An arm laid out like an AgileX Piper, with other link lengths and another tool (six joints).
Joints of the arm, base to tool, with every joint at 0 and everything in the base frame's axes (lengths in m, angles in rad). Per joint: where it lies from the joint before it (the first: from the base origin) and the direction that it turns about. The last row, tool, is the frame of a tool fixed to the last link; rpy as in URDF.
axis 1: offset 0 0 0.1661 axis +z
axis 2: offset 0 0 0 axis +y
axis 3: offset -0.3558 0 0.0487 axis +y
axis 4: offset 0.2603 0 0.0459 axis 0.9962 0 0.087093
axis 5: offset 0 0 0 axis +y
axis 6: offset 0.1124 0 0.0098 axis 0.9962 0 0.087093
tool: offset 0.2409 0 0.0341 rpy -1.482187 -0.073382 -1.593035
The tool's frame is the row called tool.
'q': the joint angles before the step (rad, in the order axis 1, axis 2, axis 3, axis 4, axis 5, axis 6). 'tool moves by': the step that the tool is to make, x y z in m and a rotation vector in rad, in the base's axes. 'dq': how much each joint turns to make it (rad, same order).
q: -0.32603 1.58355 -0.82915 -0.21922 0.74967 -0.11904
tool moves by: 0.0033 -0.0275 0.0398 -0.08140 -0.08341 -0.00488
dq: -0.02965 -0.10452 -0.00052 -0.06262 0.00118 0.01159
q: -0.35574 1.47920 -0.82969 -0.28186 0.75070 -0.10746
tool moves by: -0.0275 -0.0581 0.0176 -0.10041 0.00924 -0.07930
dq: -0.09600 -0.02650 0.00003 -0.12805 0.00794 0.05151
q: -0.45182 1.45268 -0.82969 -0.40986 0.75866 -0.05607
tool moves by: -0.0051 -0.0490 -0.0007 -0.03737 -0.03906 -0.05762
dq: -0.13418 0.03513 0.00009 -0.03167 -0.10388 -0.02592
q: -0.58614 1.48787 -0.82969 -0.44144 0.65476 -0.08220
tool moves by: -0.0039 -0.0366 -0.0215 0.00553 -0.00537 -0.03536
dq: -0.10964 0.08863 -0.01029 0.00006 -0.09960 -0.04419
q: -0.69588 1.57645 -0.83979 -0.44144 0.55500 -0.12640
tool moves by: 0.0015 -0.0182 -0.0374 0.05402 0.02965 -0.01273
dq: -0.05999 0.12886 -0.04461 0.04459 -0.04413 -0.06820
